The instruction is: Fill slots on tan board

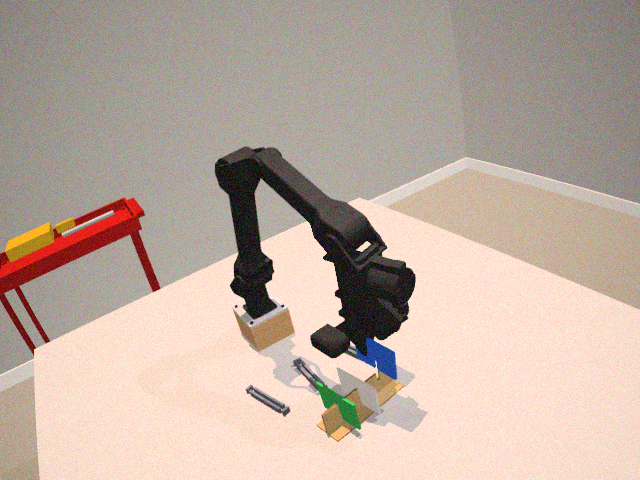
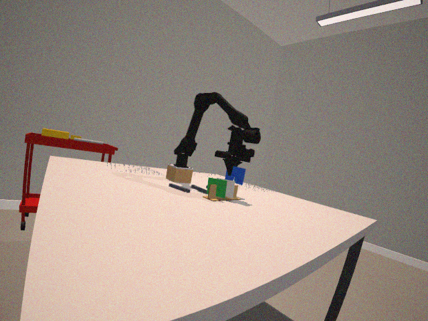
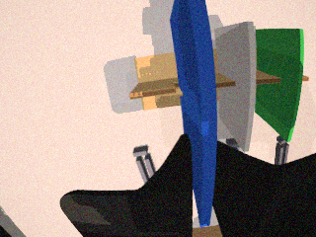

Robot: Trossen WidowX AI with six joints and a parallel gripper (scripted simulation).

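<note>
My gripper tip is now 50 mm to the left of the white board, 50 mm above it and 30 mm short of it. Round my gripper tip: green board 100 mm to the right, 50 mm below, 40 mm ahead; then tan board 70 mm below, 50 mm to the right, 30 mm ahead; then blue board 30 mm ahead.
</note>
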